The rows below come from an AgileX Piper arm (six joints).
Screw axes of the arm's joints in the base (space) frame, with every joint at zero. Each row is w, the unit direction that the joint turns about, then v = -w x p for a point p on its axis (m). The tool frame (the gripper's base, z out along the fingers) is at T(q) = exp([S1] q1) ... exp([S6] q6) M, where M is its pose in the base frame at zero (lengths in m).
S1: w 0 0 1 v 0.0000 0.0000 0.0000
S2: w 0 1 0 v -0.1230 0.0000 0.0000
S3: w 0 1 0 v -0.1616 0.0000 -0.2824
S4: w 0.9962 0 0.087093 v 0.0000 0.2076 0.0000
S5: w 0 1 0 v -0.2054 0.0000 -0.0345
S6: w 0.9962 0 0.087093 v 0.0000 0.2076 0.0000
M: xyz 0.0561 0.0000 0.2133 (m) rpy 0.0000 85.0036 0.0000 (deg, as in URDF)
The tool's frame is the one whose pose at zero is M.
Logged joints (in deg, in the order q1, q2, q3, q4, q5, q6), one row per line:
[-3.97 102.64 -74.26 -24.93 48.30 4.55]
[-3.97 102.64 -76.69 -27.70 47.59 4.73]
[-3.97 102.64 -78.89 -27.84 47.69 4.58]
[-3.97 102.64 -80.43 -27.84 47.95 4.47]
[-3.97 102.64 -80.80 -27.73 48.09 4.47]
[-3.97 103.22 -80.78 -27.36 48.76 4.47]
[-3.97 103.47 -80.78 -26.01 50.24 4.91]
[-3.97 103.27 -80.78 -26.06 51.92 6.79]
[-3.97 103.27 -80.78 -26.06 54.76 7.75]
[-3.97 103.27 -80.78 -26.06 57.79 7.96]
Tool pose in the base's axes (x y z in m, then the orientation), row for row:
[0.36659 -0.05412 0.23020 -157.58 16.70 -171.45]
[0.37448 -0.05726 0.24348 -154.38 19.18 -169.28]
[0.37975 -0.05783 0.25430 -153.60 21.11 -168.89]
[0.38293 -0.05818 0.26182 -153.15 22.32 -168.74]
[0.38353 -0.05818 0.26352 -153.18 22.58 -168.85]
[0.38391 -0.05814 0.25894 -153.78 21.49 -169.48]
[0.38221 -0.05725 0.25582 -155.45 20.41 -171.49]
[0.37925 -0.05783 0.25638 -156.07 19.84 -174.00]
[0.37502 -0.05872 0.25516 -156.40 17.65 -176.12]
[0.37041 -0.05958 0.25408 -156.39 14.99 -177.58]
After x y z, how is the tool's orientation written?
As angles about the fixed x, y, z axes (roll, pitch, yaw), in degrees.
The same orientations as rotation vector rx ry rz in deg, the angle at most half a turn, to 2 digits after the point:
[-7.25 159.09 -29.72]
[-8.58 155.36 -32.75]
[-8.17 153.28 -33.03]
[-7.79 152.02 -33.18]
[-7.56 151.82 -33.08]
[-7.30 153.13 -32.85]
[-5.45 155.03 -31.56]
[-2.39 156.19 -31.61]
[-0.23 158.69 -32.28]
[1.03 161.44 -33.27]

